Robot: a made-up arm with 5 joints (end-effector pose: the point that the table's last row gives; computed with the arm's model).
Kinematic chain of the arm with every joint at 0, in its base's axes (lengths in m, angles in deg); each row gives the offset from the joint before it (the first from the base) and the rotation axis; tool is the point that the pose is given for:
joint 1: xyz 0 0 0.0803 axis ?
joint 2: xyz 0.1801 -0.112 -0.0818 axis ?
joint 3: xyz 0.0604 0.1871 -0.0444 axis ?
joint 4: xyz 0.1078 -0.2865 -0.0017 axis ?
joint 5: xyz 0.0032 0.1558 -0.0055 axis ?
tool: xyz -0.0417 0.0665 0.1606
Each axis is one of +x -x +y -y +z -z.
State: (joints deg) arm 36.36 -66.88 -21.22 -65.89 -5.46
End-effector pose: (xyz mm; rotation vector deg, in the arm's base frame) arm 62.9 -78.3 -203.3 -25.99 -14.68 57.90
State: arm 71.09 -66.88 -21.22 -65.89 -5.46
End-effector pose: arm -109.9 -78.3 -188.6 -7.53 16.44 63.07
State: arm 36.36 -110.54 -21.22 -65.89 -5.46
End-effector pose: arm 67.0 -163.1 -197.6 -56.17 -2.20 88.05
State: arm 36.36 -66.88 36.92 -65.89 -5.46
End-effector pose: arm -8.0 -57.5 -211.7 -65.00 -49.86 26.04
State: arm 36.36 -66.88 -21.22 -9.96 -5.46
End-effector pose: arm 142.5 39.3 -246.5 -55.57 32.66 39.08
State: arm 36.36 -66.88 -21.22 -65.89 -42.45
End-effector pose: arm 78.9 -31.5 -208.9 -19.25 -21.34 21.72
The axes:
joint 1: +y
joint 2: +x
joint 3: -z
joint 4: +y
joint 5: +z

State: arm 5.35 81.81 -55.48 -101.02 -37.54
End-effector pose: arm 258.8 -30.4 82.9 136.67 -76.72 -51.86
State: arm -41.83 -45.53 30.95 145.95 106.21
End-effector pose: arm 334.5 -284.4 223.7 87.12 21.53 37.42
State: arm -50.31 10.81 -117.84 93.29 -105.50
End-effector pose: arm 234.2 370.7 166.2 -77.27 -76.31 -29.09
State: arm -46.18 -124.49 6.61 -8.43 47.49
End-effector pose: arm 305.5 -72.1 118.2 -120.30 13.46 -17.87
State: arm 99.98 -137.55 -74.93 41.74 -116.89
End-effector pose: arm -443.9 -409.5 -278.7 -105.38 -34.52 104.34
